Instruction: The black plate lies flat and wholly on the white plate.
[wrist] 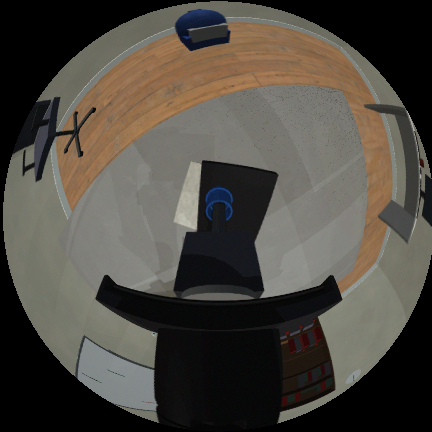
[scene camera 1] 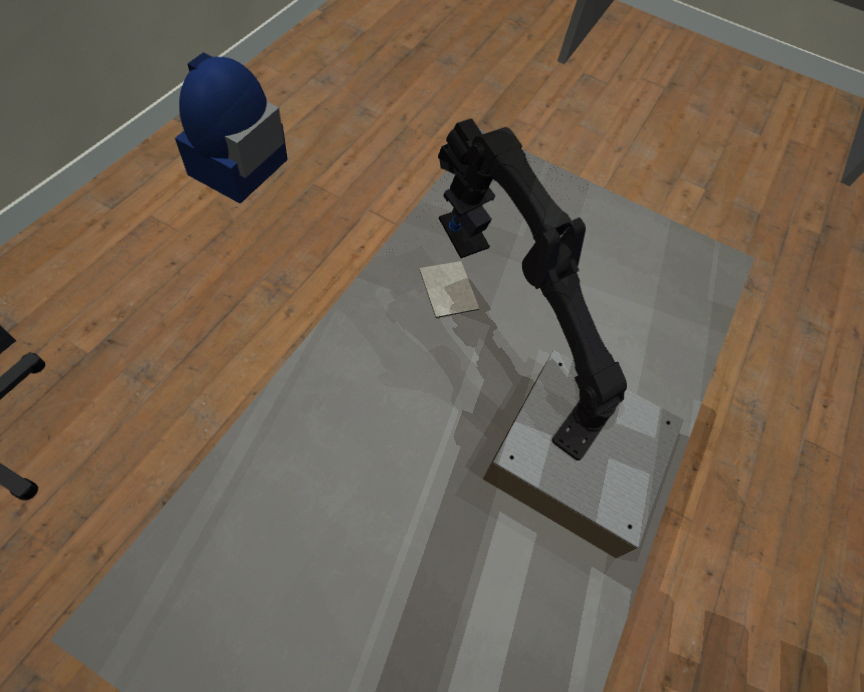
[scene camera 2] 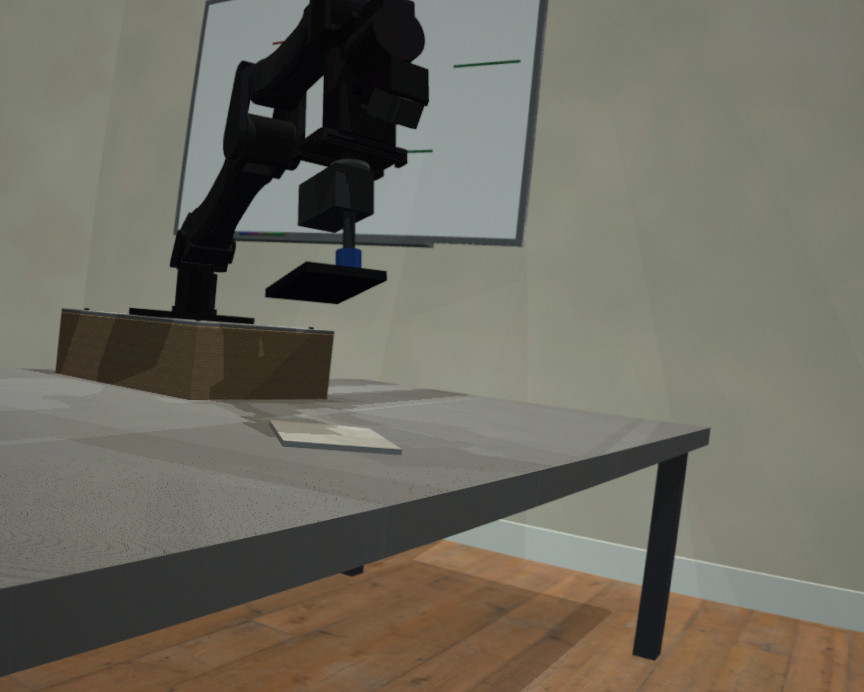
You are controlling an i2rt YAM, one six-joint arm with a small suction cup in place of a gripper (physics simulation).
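Seen in the pictures: hand, tool point: [wrist: 218, 193] [scene camera 1: 453, 228] [scene camera 2: 348, 287]; arm's base, link origin: [scene camera 1: 587, 418] [scene camera 2: 193, 319].
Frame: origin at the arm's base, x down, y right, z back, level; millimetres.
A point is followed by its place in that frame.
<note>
The black plate [scene camera 1: 472, 245] @(x -45, y 178, z -448 mm) [scene camera 2: 324, 282] @(x -49, y 214, z -506 mm) [wrist: 255, 192] @(x -59, y 226, z -506 mm) hangs from my blue suction cup [scene camera 1: 455, 224] [scene camera 2: 348, 258] [wrist: 219, 202] @(x -48, y 186, z -512 mm), high above the table and roughly level. The cup is shut on the plate's upper face, off its middle. The white plate [scene camera 1: 438, 281] @(x 104, y 137, z -497 mm) [scene camera 2: 360, 438] @(x 104, y 128, z -497 mm) [wrist: 187, 200] @(x 104, y 101, z -476 mm) lies flat on the table, below and apart from the black plate. In the wrist view the black plate hides the right part of the white one. In scene camera 1 the black plate shows just past the white plate's far edge. A shadow falls across part of the white plate.
The grey table [scene camera 1: 288, 468] @(x 110, y -465, z -437 mm) [scene camera 2: 504, 446] @(x 110, y -65, z -555 mm) bears a wooden base box [scene camera 1: 548, 490] @(x -5, y -191, z 17 mm) [scene camera 2: 252, 360] @(x 51, y -21, z -130 mm) that carries the arm. The table's edge lies beyond the plates from the base. A blue armchair [scene camera 1: 219, 104] [wrist: 202, 30] stands on the floor past that edge. A whiteboard [scene camera 2: 475, 144] hangs on the wall.
</note>
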